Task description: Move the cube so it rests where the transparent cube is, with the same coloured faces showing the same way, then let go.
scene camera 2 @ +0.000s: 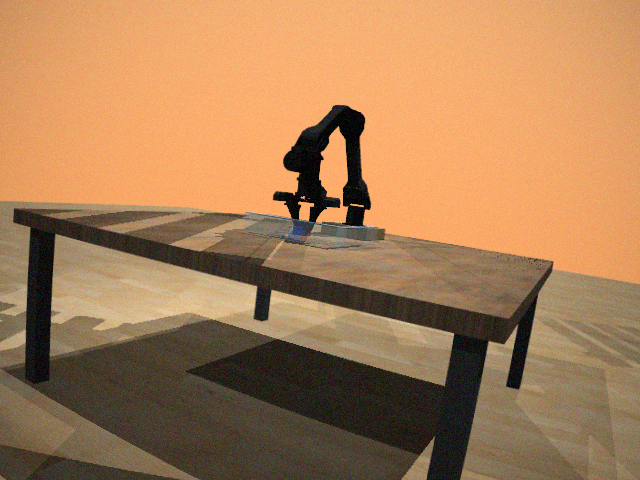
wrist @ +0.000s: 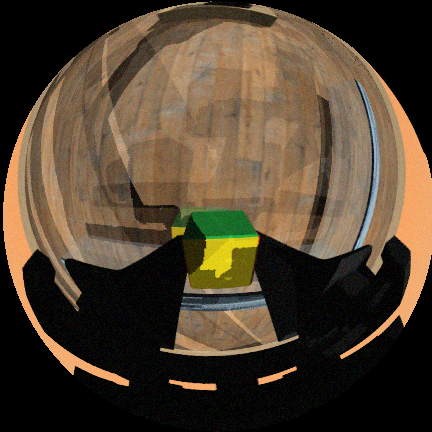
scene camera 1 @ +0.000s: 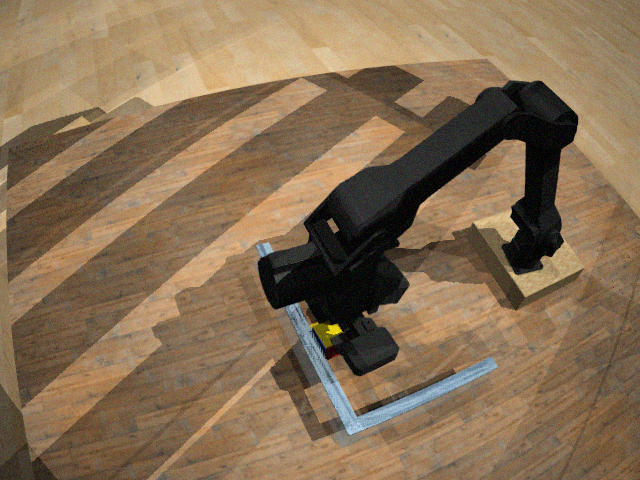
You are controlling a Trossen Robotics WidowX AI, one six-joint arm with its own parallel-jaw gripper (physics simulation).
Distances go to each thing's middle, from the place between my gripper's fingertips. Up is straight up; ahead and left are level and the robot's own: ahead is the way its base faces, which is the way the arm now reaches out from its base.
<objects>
My hand is 7 cm past the L-shaped grey rail (scene camera 2: 328,236) and 2 cm to the left of it.
</objects>
